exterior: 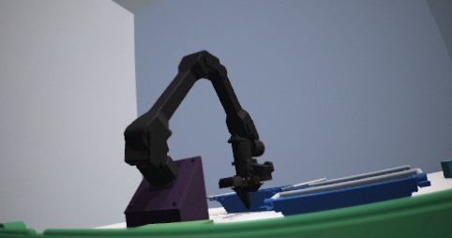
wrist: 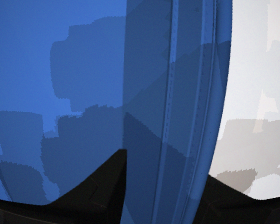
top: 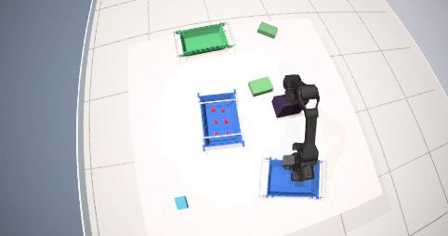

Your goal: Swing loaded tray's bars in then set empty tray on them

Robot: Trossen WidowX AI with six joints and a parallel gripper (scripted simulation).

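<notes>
The blue tray lies 3 cm ahead of my gripper tip, 7 cm to the left of it and 3 cm above it. The rest, counted from my gripper tip: cyan block (58 cm ahead, 3 cm to the left, 1 cm above).
</notes>
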